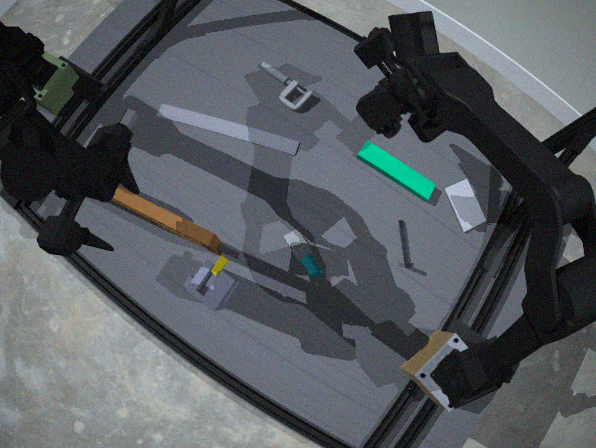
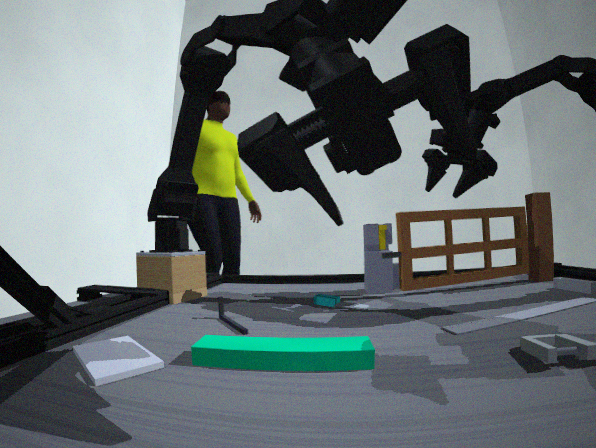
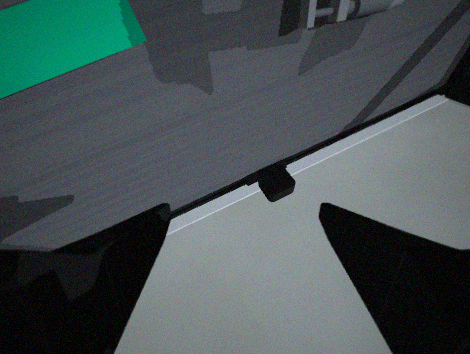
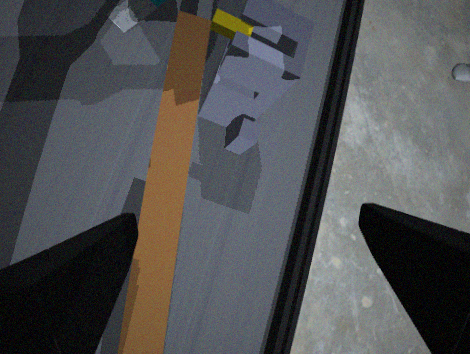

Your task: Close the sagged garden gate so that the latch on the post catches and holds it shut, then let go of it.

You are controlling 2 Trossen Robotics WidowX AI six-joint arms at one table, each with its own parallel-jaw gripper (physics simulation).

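Pixels of known places: left gripper, fingertip midpoint: (image 2: 407, 189) (image 3: 245, 210); right gripper, fingertip midpoint: (image 1: 124, 220) (image 2: 439, 194) (image 4: 249, 219); left arm's base at its link origin: (image 1: 453, 373) (image 2: 171, 251); right arm's base at its link origin: (image 1: 40, 74).
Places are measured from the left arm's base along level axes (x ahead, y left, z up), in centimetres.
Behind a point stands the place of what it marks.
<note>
The brown gate (image 1: 165, 217) @(x 49.2, y 17.3, z 6.9 cm) (image 2: 460, 214) @(x 55.2, y 18.8, z 6.1 cm) (image 4: 167, 175) @(x 51.3, y 18.1, z 7.0 cm) stands upright between its hinge post (image 2: 540, 235) @(x 75.1, y 26.2, z 1.1 cm) and the grey latch post (image 1: 220, 295) @(x 35.7, y 18.5, z 4.8 cm) (image 2: 378, 270) @(x 38.1, y 15.9, z -4.6 cm) (image 4: 250, 95) @(x 39.9, y 19.9, z -0.8 cm). The yellow latch piece (image 1: 219, 265) @(x 39.1, y 15.7, z 4.4 cm) (image 2: 383, 237) @(x 39.2, y 16.3, z 2.0 cm) (image 4: 230, 22) @(x 39.2, y 15.6, z 4.4 cm) is on the latch post. A dark tongue (image 1: 227, 251) @(x 40.8, y 13.6, z -0.9 cm) (image 2: 391, 255) @(x 40.9, y 13.0, z -1.4 cm) at the gate's free end lies beside the latch post; whether it is caught I cannot tell. My right gripper (image 1: 124, 220) @(x 51.6, y 21.8, z 10.9 cm) (image 2: 442, 193) @(x 51.6, y 21.8, z 10.9 cm) (image 4: 249, 219) @(x 51.6, y 21.8, z 10.9 cm) is open and empty above the gate, which shows near one finger. My left gripper (image 2: 401, 188) @(x 43.5, y -25.9, z 4.8 cm) (image 3: 245, 210) @(x 43.5, y -25.9, z 4.8 cm) is open and empty, high and away from the gate.
On the table lie a green block (image 1: 397, 172) @(x 32.3, y -19.5, z -7.4 cm) (image 2: 282, 354) @(x 33.4, y -21.7, z -7.7 cm) (image 3: 60, 45) @(x 35.5, y -19.6, z -7.4 cm), a white slab (image 1: 465, 205) @(x 18.0, y -26.7, z -8.6 cm) (image 2: 117, 360) @(x 19.8, y -27.8, z -8.6 cm), a long pale strip (image 1: 227, 130) @(x 60.5, y -1.1, z -9.0 cm) (image 2: 520, 315) @(x 59.1, y -2.7, z -9.0 cm), a grey clamp-like piece (image 1: 295, 95) @(x 58.4, y -16.0, z -8.6 cm) (image 2: 555, 347) @(x 55.9, y -18.6, z -7.5 cm), a teal block (image 1: 311, 265) @(x 30.4, y 4.4, z -7.7 cm) (image 2: 327, 300) @(x 30.8, y 3.2, z -8.2 cm) and a dark angled rod (image 1: 405, 245) @(x 21.3, y -11.2, z -8.6 cm) (image 2: 232, 322) @(x 22.0, y -11.8, z -8.6 cm).
</note>
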